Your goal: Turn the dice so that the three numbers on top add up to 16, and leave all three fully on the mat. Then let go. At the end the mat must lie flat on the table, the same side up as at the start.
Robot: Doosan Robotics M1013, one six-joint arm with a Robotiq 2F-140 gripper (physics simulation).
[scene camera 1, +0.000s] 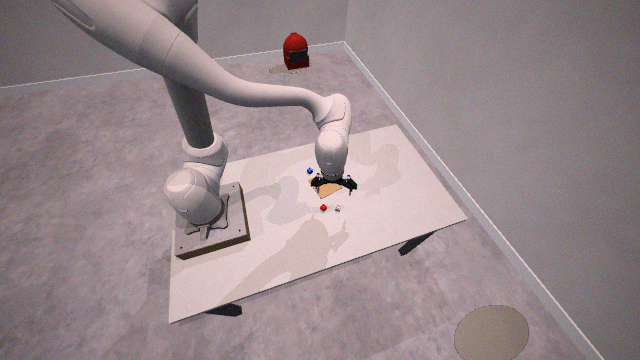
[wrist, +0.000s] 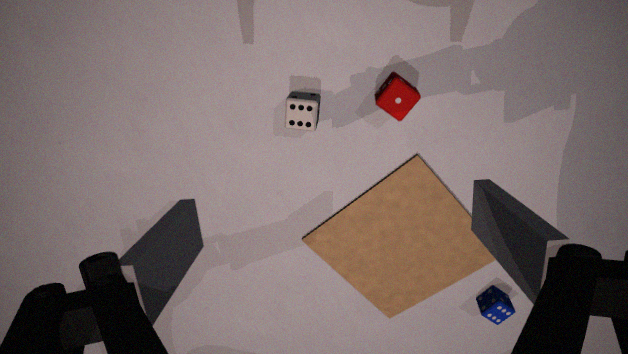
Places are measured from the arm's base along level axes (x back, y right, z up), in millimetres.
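Where they show: gripper, fingertip midpoint: (scene camera 1: pixel 334 191) (wrist: pixel 334 214); arm's base at its link origin: (scene camera 1: pixel 208 213).
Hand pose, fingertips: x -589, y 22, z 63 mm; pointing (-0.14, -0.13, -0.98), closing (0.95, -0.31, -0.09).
Note:
Things, the pixels of their top centre, and the offset from my fingertips. Level surfaces: height alone.
- tan square mat at its top centre: (wrist: pixel 402 248) (scene camera 1: pixel 325 183) dx +8, dy -137, dz -137 mm
- white die at its top centre: (wrist: pixel 300 115) (scene camera 1: pixel 338 207) dx -25, dy +26, dz -116 mm
- red die at its top centre: (wrist: pixel 398 100) (scene camera 1: pixel 323 206) dx +48, dy +10, dz -116 mm
- blue die at its top centre: (wrist: pixel 499 314) (scene camera 1: pixel 309 169) dx +79, dy -232, dz -116 mm
- white table at its surface level: dz -141 mm
The tan square mat (scene camera 1: pixel 327 190) (wrist: pixel 400 235) lies flat on the table. The white die (scene camera 1: pixel 338 208) (wrist: pixel 301 115) lies off the mat, with six pips on top. The red die (scene camera 1: pixel 323 207) (wrist: pixel 398 99) lies off the mat beside the white one, with one pip on top. The blue die (scene camera 1: pixel 310 170) (wrist: pixel 496 306) lies off the mat near its opposite side; its bright upper face appears to show six pips. My gripper (scene camera 1: pixel 334 192) (wrist: pixel 334 214) is open and empty above the mat area; its right finger in the wrist view covers a little of the mat's edge.
The white table (scene camera 1: pixel 400 200) carries the robot's base plate (scene camera 1: pixel 232 240) at its left end. The arm reaches over the table from the back left. Arm and gripper shadows fall across the table. A red object (scene camera 1: pixel 296 52) stands on the floor far behind.

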